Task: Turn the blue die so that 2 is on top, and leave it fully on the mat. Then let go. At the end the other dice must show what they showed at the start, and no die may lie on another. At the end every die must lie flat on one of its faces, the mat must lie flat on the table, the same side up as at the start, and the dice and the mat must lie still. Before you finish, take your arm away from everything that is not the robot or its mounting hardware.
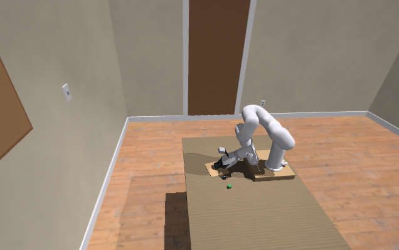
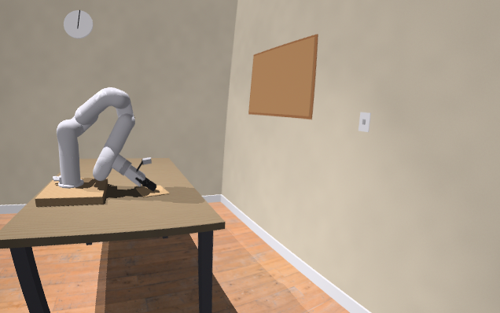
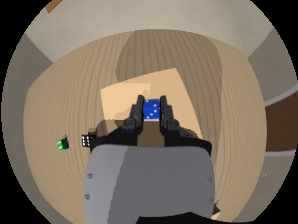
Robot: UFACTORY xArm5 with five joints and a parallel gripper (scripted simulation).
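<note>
The blue die is 10 mm below my hand and 10 mm ahead of it. The rest, counted from my hand: green die: 190 mm to the left, 50 mm behind, 20 mm below; black die: 100 mm to the left, 40 mm behind, 20 mm below; tan mat: 30 mm below.
</note>
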